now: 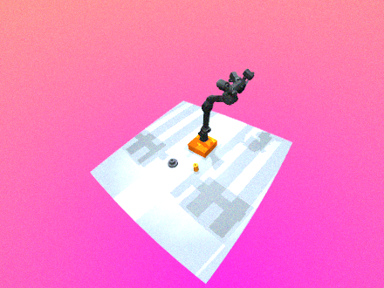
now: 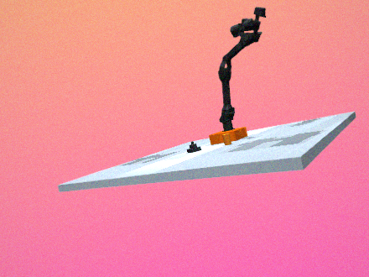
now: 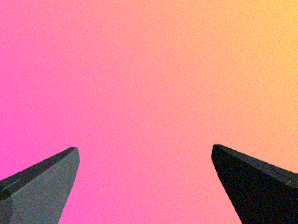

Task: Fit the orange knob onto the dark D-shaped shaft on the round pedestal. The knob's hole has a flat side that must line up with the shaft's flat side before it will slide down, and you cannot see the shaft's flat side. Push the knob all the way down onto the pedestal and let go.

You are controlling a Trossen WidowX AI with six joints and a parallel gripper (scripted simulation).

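My gripper tip is now 620 mm above the orange knob, 420 mm short of it and 140 mm to the left of it. Also, from my gripper tip: pedestal (620 mm below, 510 mm ahead, 320 mm to the right).
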